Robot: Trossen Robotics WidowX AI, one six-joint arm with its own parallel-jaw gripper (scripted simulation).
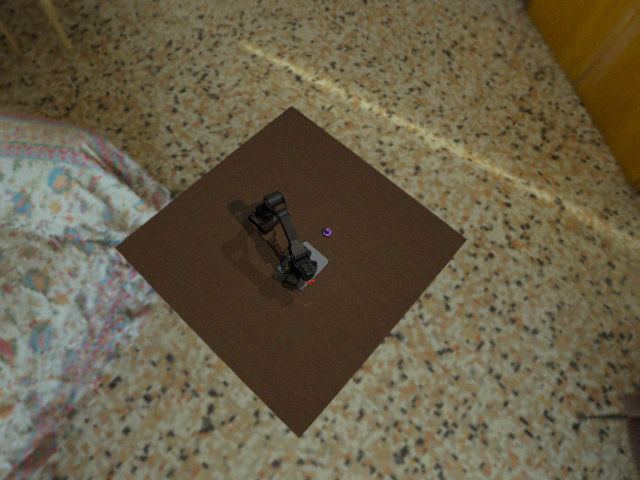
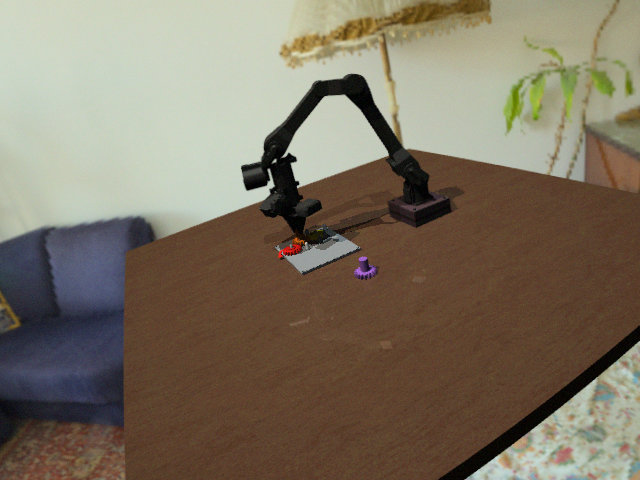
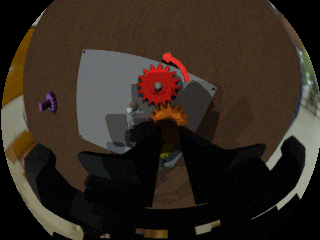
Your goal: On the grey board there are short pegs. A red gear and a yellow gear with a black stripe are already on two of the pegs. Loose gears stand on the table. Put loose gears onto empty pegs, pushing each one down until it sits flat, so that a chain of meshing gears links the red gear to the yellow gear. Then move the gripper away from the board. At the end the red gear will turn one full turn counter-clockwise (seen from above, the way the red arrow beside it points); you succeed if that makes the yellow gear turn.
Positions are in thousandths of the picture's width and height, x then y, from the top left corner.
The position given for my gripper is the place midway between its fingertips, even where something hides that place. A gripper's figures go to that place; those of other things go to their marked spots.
My gripper (image 3: 530, 540): 10 cm from the lens. A red gear (image 3: 520, 331) is 11 cm from the lens.
